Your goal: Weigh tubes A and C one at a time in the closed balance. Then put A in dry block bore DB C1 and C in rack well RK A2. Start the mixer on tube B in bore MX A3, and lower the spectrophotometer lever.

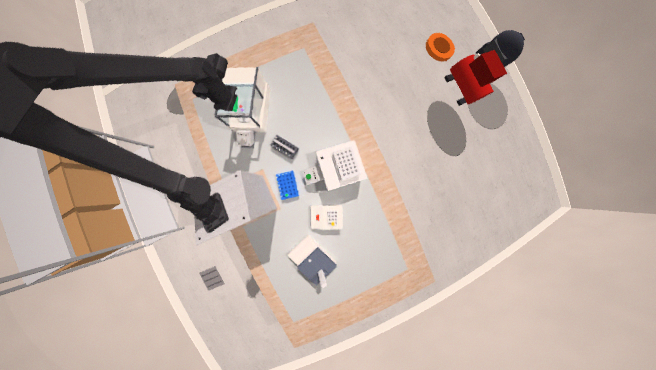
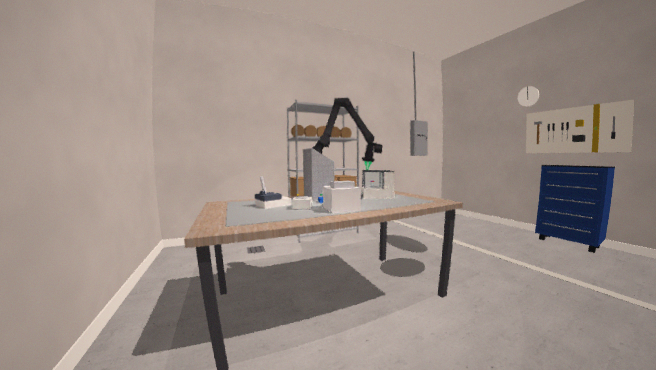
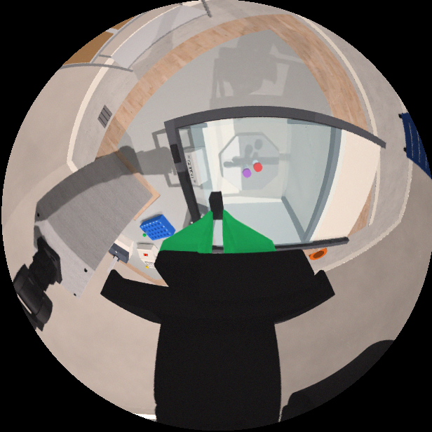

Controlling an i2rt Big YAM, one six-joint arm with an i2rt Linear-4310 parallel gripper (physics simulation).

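Frame: origin at the arm's base, x ahead, y left, z up, level; centimetres.
Seen in the pictures: gripper, fingertip midpoint: (image 1: 235, 110) (image 2: 367, 170); arm's base at its link origin: (image 1: 214, 212) (image 2: 315, 154).
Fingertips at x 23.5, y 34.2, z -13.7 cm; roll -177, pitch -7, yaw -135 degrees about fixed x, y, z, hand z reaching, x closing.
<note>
Offsets run from my fingertips to a thing's top centre. "*": to the spot under its first point.
My gripper (image 1: 235, 104) (image 2: 368, 168) (image 3: 217, 214) is shut, its green fingertips together at the black handle (image 3: 216, 200) over the glass balance (image 1: 241, 76) (image 2: 385, 193) (image 3: 272, 111). Whether they touch it is unclear. Inside the balance are a purple cap (image 3: 247, 173) and a red cap (image 3: 257, 167); tube letters are unreadable. The blue rack @[dx -1.3, dy -37.1, dz -18.3 cm] (image 1: 287, 185) (image 3: 158, 227) has a green cap @[dx -3.8, dy -41.2, dz -16.0 cm] (image 1: 286, 195) at one edge. A white block @[* dx -1.0, dy -61.0, dz -17.2 cm] (image 1: 314, 225) (image 3: 147, 254) has a red display and a yellow cap @[dx +7.1, dy -64.6, dz -12.7 cm] (image 1: 332, 224). The navy-lidded instrument @[dx -11.8, dy -74.8, dz -11.2 cm] (image 1: 316, 265) (image 2: 268, 196) has a raised pale lever @[dx -10.5, dy -81.6, dz -1.3 cm] (image 1: 322, 278) (image 2: 263, 184).
A large white block with many bores (image 1: 327, 172) (image 2: 342, 200) stands beside a small box with a green spot @[dx +10.1, dy -39.9, dz -13.9 cm] (image 1: 310, 176). A black rack @[dx +8.2, dy -20.1, dz -16.6 cm] (image 1: 284, 147) lies between it and the balance. A tall grey pedestal (image 1: 240, 200) (image 2: 319, 175) (image 3: 95, 215) stands at the table's edge.
</note>
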